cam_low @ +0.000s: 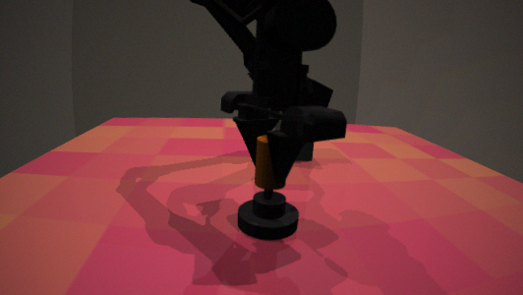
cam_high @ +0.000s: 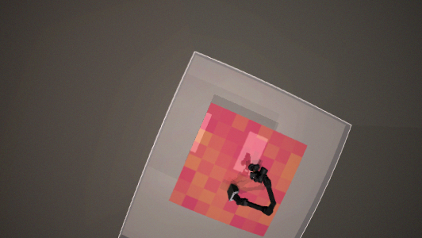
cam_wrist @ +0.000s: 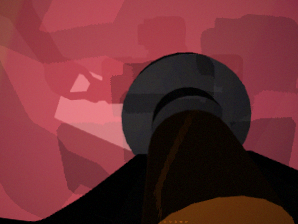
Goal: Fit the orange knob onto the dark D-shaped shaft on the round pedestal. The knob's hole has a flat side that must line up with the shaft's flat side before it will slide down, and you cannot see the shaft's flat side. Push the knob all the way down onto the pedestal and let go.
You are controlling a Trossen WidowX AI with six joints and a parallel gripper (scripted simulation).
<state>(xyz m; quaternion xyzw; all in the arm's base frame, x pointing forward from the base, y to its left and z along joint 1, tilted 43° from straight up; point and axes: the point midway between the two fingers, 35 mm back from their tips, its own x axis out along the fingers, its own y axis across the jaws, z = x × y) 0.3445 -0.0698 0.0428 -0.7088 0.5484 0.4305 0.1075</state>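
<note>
My gripper tip is 2 cm below the orange knob. Also, from my gripper tip: dark pedestal: 4 cm below.
</note>
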